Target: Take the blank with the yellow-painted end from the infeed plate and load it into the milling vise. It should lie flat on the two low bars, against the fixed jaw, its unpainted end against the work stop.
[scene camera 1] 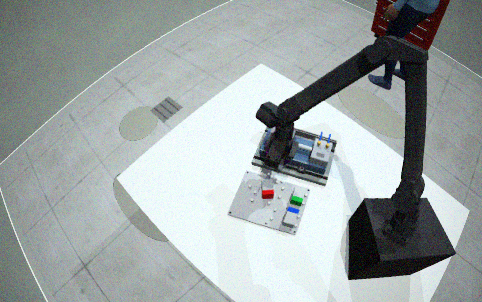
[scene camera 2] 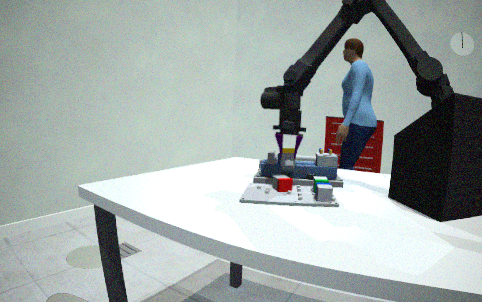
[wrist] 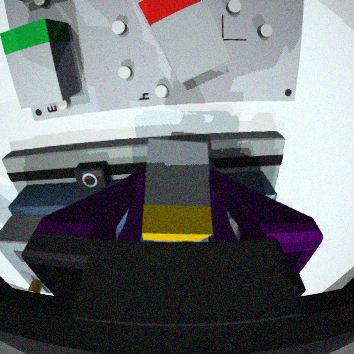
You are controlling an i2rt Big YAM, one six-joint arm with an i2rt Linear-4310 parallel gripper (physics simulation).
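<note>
The yellow-ended blank [scene camera 2: 288, 159] [wrist: 177, 185] is between my purple fingers, its yellow end up near the palm and its grey end lower. My gripper [scene camera 2: 289, 153] [wrist: 176, 176] is shut on it. In the wrist view the blank overlaps the near edge of the milling vise [scene camera 1: 315, 176] [scene camera 2: 327, 171] [wrist: 37, 197], on the side near the infeed plate [scene camera 1: 240, 210] [scene camera 2: 265, 199] [wrist: 105, 97]. The gap between blank and vise cannot be judged. In scene camera 1 the wrist hides the fingers and the blank. The low bars and work stop cannot be made out.
On the plate are a red-ended blank [scene camera 1: 267, 194] [scene camera 2: 283, 184] [wrist: 187, 45], a green-ended blank [scene camera 1: 296, 201] [wrist: 30, 70], a blue-ended blank [scene camera 1: 291, 217] [scene camera 2: 325, 192] and several pegs. A grey block [scene camera 1: 321, 149] [scene camera 2: 326, 159] with fittings rises on the vise's right. A person [scene camera 2: 357, 90] stands behind the table.
</note>
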